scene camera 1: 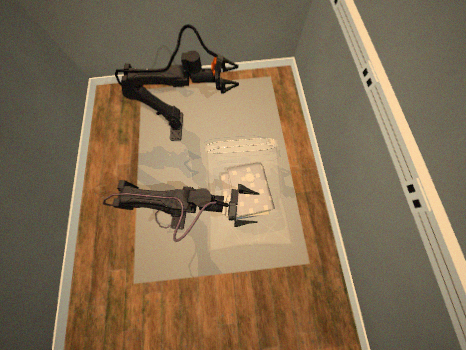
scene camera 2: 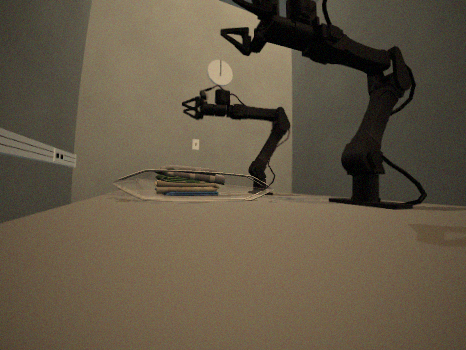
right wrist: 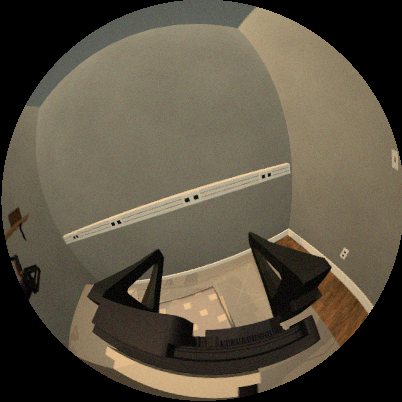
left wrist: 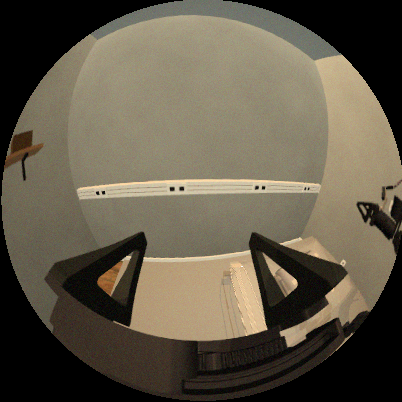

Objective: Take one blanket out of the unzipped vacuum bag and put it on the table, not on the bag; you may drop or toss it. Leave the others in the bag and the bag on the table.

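Observation:
The clear vacuum bag [scene camera 1: 250, 145] [scene camera 2: 131, 188] [left wrist: 244, 295] lies on the pale table [scene camera 1: 170, 265] [scene camera 2: 225, 280] [left wrist: 175, 300]. Inside is a stack of folded blankets [scene camera 2: 187, 186]; grey, green, tan and blue layers show in scene camera 2. The top blanket [scene camera 1: 254, 177] [right wrist: 202, 304] is pinkish-grey with pale squares. My left gripper [scene camera 1: 237, 75] [scene camera 2: 227, 16] [left wrist: 197, 239] is open and empty, high above the table and away from the bag. My right gripper [scene camera 1: 257, 207] [scene camera 2: 183, 107] [right wrist: 202, 246] is open and empty, well above the bag and stack.
A zipper-like dotted band runs along the bag's upper edge in scene camera 1. Brown wooden floor [scene camera 1: 200, 315] [right wrist: 337, 300] surrounds the table. A white rail [scene camera 1: 395, 145] [left wrist: 215, 188] [right wrist: 165, 209] runs along the wall.

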